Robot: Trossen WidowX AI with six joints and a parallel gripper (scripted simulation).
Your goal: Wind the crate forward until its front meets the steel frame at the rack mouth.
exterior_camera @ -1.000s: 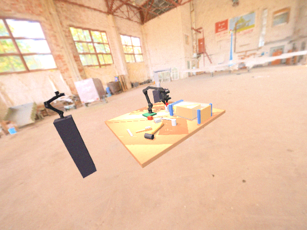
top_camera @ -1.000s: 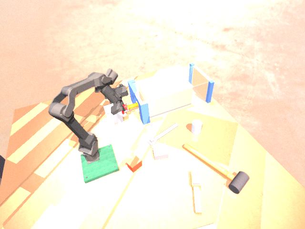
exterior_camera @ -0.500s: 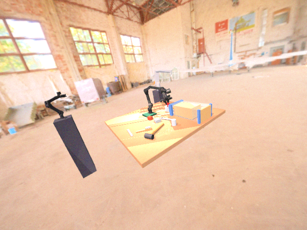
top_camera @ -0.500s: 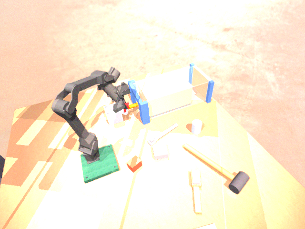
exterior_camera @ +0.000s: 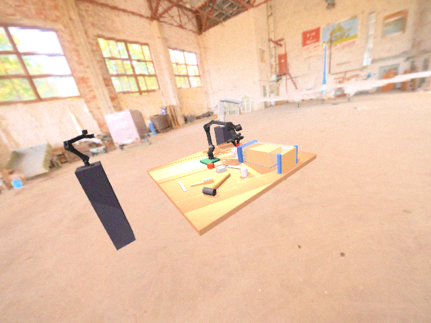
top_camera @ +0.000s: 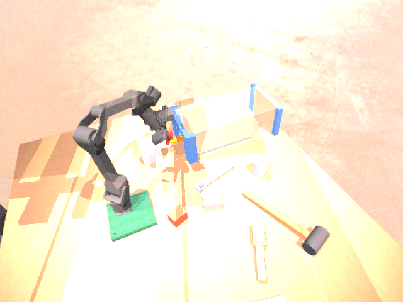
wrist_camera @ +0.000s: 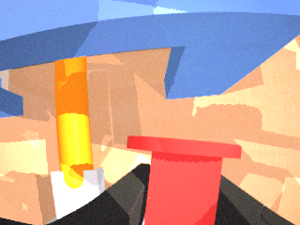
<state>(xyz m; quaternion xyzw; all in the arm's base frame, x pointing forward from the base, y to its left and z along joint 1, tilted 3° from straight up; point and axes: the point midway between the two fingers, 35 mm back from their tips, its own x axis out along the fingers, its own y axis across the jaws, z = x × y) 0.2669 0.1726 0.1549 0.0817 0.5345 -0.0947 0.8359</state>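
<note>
My gripper tip is 40 mm past the white crank handle, 30 mm to the right of it and 30 mm above it. Also, from my gripper tip: blue steel frame (70 mm ahead, 60 mm to the left, 30 mm below); hand winch (110 mm behind, 60 mm to the left, 100 mm below); red grip (10 mm behind).
</note>
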